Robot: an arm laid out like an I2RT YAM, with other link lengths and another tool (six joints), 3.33 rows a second.
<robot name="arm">
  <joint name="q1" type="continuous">
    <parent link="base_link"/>
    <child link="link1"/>
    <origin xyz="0 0 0.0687" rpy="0 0 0"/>
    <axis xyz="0 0 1"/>
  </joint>
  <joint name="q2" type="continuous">
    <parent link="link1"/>
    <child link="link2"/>
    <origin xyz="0.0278 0.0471 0.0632" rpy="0 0 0"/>
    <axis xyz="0 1 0"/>
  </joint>
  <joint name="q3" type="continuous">
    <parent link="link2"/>
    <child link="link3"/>
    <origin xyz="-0.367 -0.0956 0" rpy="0 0 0"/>
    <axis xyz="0 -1 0"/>
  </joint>
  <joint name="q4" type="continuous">
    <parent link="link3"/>
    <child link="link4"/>
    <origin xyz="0.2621 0.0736 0.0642" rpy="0 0 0"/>
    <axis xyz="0 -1 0"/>
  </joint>
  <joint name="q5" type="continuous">
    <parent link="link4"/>
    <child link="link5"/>
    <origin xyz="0.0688 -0.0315 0.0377" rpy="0 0 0"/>
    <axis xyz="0 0 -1"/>
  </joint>
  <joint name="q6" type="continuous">
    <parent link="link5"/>
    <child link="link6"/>
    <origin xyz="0.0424 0 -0.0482" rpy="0 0 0"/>
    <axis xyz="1 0 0"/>
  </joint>
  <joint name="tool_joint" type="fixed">
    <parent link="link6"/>
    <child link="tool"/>
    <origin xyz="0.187 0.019 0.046" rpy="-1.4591 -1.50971 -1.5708"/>
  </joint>
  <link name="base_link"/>
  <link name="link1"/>
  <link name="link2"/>
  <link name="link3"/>
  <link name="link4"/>
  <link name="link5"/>
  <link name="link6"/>
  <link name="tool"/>
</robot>
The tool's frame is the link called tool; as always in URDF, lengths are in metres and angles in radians. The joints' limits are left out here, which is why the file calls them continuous.
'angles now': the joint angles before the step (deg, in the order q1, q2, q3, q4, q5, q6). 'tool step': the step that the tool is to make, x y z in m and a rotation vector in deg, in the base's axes. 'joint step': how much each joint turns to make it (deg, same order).
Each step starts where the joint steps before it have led.
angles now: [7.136, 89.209, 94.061, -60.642, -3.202, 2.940]
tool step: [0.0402, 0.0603, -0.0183, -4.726, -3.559, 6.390]
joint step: [8.147, 5.574, 0.199, 7.933, 5.352, -1.666]
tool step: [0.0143, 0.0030, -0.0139, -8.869, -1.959, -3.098]
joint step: [5.159, 2.488, -0.011, 1.450, 12.174, 1.311]
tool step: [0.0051, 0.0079, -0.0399, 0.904, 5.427, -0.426]
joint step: [-0.150, 3.868, 0.009, -1.321, -2.140, 1.773]
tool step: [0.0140, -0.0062, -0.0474, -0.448, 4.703, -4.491]
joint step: [-0.387, 5.251, 0.005, -0.263, 0.856, 4.290]
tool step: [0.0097, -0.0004, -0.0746, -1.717, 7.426, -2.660]
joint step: [-0.115, 7.956, -0.013, -0.227, 0.063, 2.771]
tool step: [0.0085, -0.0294, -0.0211, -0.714, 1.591, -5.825]
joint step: [-2.360, 2.471, 0.164, -0.228, 1.093, 3.388]
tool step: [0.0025, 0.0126, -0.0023, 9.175, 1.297, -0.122]
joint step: [-2.627, -0.005, 0.010, 1.297, -9.509, -0.048]
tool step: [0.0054, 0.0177, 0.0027, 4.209, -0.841, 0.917]
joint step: [0.010, 0.128, -0.015, 2.022, -3.953, 0.229]
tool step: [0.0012, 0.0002, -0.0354, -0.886, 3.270, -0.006]
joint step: [-0.003, 3.694, 0.022, 0.284, 0.021, -0.003]
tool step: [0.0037, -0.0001, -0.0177, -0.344, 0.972, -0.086]
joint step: [-0.067, 1.975, -0.018, 0.965, 0.087, -0.002]
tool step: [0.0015, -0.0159, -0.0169, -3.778, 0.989, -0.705]
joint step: [-0.216, 1.697, -0.013, -0.191, 3.432, -0.237]
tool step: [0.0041, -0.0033, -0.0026, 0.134, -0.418, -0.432]
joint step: [-0.415, 0.329, -0.145, 0.911, -0.023, 0.022]
